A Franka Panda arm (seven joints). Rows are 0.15 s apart.
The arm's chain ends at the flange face. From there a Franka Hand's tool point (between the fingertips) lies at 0.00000 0.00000 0.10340 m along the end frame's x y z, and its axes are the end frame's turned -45 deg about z.
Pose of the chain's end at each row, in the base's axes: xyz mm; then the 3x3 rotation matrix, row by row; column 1 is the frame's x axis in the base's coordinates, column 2 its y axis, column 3 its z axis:
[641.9 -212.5 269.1], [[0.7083 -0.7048 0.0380], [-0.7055 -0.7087 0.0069], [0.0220 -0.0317 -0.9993]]
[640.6 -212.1 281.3], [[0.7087 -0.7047 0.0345], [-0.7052 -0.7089 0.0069], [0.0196 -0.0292 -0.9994]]
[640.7 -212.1 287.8], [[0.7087 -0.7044 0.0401], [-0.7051 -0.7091 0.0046], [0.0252 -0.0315 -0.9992]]
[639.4 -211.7 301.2], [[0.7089 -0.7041 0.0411], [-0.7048 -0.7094 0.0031], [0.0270 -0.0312 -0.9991]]
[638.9 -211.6 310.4], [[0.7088 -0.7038 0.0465], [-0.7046 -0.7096 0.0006], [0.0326 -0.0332 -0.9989]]
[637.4 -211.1 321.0], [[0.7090 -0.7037 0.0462], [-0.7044 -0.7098 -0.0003], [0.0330 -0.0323 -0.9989]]
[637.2 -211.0 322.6], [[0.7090 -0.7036 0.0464], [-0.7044 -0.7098 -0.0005], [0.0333 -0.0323 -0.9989]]
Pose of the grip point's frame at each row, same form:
[645.8 -211.8 165.8], [[0.9992 0.0025 0.0380], [0.0023 -1.0000 0.0069], [0.0380 -0.0069 -0.9993]]
[644.2 -211.4 178.0], [[0.9994 0.0028 0.0345], [0.0026 -0.9999 0.0069], [0.0345 -0.0068 -0.9994]]
[644.8 -211.6 184.5], [[0.9992 0.0030 0.0401], [0.0028 -1.0000 0.0046], [0.0401 -0.0045 -0.9992]]
[643.6 -211.4 197.9], [[0.9991 0.0034 0.0411], [0.0033 -1.0000 0.0031], [0.0412 -0.0030 -0.9991]]
[643.7 -211.5 207.1], [[0.9989 0.0035 0.0465], [0.0035 -1.0000 0.0006], [0.0465 -0.0004 -0.9989]]
[642.2 -211.1 217.7], [[0.9989 0.0037 0.0462], [0.0038 -1.0000 -0.0003], [0.0462 0.0005 -0.9989]]
[642.0 -211.1 219.3], [[0.9989 0.0038 0.0464], [0.0038 -1.0000 -0.0005], [0.0464 0.0007 -0.9989]]

